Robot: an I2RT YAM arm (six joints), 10 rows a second.
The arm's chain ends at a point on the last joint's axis. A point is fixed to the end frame.
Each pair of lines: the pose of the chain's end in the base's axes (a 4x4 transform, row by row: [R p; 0 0 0 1], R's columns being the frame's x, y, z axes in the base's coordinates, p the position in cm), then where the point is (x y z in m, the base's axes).
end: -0.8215 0.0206 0.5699 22.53; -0.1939 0.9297 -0.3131 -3.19; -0.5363 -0.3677 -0.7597 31.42; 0 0 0 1
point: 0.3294 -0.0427 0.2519
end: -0.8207 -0.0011 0.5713 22.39; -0.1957 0.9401 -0.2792 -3.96; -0.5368 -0.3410 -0.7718 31.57; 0 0 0 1
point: 0.3278 -0.0464 0.2525
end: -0.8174 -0.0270 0.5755 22.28; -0.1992 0.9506 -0.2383 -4.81; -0.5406 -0.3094 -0.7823 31.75; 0 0 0 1
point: 0.3266 -0.0501 0.2538
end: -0.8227 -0.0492 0.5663 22.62; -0.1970 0.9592 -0.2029 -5.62; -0.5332 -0.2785 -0.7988 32.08; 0 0 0 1
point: 0.3289 -0.0543 0.2554
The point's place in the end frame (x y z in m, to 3 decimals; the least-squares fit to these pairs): -0.050 0.015 0.110
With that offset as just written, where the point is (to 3 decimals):
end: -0.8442 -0.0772 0.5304 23.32; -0.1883 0.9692 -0.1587 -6.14; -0.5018 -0.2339 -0.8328 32.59; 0 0 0 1
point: 0.333 -0.055 0.256
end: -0.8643 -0.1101 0.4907 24.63; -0.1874 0.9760 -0.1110 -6.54; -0.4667 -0.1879 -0.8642 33.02; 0 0 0 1
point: 0.342 -0.054 0.256
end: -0.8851 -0.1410 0.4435 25.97; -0.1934 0.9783 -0.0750 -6.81; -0.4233 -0.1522 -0.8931 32.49; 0 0 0 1
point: 0.351 -0.052 0.246
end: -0.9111 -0.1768 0.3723 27.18; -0.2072 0.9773 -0.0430 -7.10; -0.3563 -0.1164 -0.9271 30.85; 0 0 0 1
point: 0.356 -0.051 0.223
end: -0.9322 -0.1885 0.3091 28.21; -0.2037 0.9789 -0.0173 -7.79; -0.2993 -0.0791 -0.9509 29.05; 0 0 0 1
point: 0.360 -0.055 0.200
